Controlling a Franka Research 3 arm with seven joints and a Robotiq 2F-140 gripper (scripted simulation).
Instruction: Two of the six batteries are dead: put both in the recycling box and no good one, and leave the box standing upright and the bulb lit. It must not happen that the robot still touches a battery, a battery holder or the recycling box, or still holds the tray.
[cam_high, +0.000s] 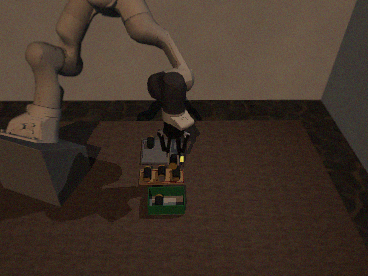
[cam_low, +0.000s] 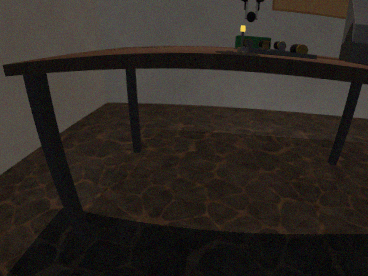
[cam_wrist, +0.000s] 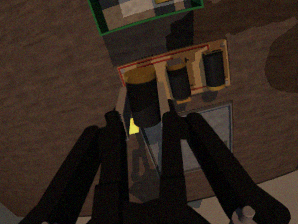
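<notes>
Now: hand 30 mm past the green recycling box, 130 mm to the left of it and 140 mm above it. Round my hand: grey tray (60 mm behind, 210 mm to the left, 150 mm below); then yellow bulb (40 mm ahead, 70 mm to the left, 80 mm below).
</notes>
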